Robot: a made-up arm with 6 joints. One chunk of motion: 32 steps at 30 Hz.
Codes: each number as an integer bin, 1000 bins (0 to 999) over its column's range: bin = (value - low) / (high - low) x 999, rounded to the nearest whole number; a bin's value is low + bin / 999 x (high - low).
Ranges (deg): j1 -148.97..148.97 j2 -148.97..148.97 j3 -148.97..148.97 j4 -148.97..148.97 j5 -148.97..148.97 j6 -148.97..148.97
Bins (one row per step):
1: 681 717 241 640 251 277
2: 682 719 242 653 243 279
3: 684 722 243 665 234 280
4: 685 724 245 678 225 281
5: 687 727 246 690 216 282
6: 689 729 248 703 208 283
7: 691 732 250 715 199 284
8: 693 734 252 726 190 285
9: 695 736 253 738 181 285
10: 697 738 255 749 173 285
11: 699 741 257 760 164 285
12: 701 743 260 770 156 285
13: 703 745 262 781 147 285
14: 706 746 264 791 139 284
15: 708 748 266 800 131 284
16: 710 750 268 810 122 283
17: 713 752 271 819 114 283
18: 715 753 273 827 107 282
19: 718 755 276 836 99 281
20: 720 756 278 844 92 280
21: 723 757 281 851 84 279
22: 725 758 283 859 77 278
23: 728 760 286 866 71 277
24: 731 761 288 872 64 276
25: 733 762 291 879 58 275
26: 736 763 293 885 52 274
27: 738 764 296 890 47 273
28: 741 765 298 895 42 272
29: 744 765 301 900 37 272
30: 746 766 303 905 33 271
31: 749 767 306 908 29 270
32: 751 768 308 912 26 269
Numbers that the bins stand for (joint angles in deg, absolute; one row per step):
1: 54.13 64.87 -77.09 41.90 -74.11 -66.36
2: 54.43 65.46 -76.80 45.78 -76.50 -65.76
3: 55.02 66.36 -76.50 49.36 -79.18 -65.46
4: 55.32 66.95 -75.90 53.24 -81.87 -65.17
5: 55.92 67.85 -75.60 56.81 -84.55 -64.87
6: 56.52 68.45 -75.01 60.69 -86.94 -64.57
7: 57.11 69.34 -74.41 64.27 -89.62 -64.27
8: 57.71 69.94 -73.81 67.55 -92.30 -63.97
9: 58.31 70.53 -73.52 71.13 -94.99 -63.97
10: 58.90 71.13 -72.92 74.41 -97.37 -63.97
11: 59.50 72.02 -72.32 77.69 -100.06 -63.97
12: 60.10 72.62 -71.43 80.67 -102.44 -63.97
13: 60.69 73.22 -70.83 83.95 -105.13 -63.97
14: 61.59 73.52 -70.24 86.94 -107.51 -64.27
15: 62.18 74.11 -69.64 89.62 -109.90 -64.27
16: 62.78 74.71 -69.04 92.60 -112.58 -64.57
17: 63.67 75.31 -68.15 95.29 -114.97 -64.57
18: 64.27 75.60 -67.55 97.67 -117.06 -64.87
19: 65.17 76.20 -66.66 100.36 -119.44 -65.17
20: 65.76 76.50 -66.06 102.74 -121.53 -65.46
21: 66.66 76.80 -65.17 104.83 -123.92 -65.76
22: 67.25 77.09 -64.57 107.22 -126.01 -66.06
23: 68.15 77.69 -63.67 109.30 -127.80 -66.36
24: 69.04 77.99 -63.08 111.09 -129.88 -66.66
25: 69.64 78.29 -62.18 113.18 -131.67 -66.95
26: 70.53 78.59 -61.59 114.97 -133.46 -67.25
27: 71.13 78.88 -60.69 116.46 -134.95 -67.55
28: 72.02 79.18 -60.10 117.95 -136.44 -67.85
29: 72.92 79.18 -59.20 119.44 -137.94 -67.85
30: 73.52 79.48 -58.60 120.94 -139.13 -68.15
31: 74.41 79.78 -57.71 121.83 -140.32 -68.45
32: 75.01 80.08 -57.11 123.02 -141.22 -68.74

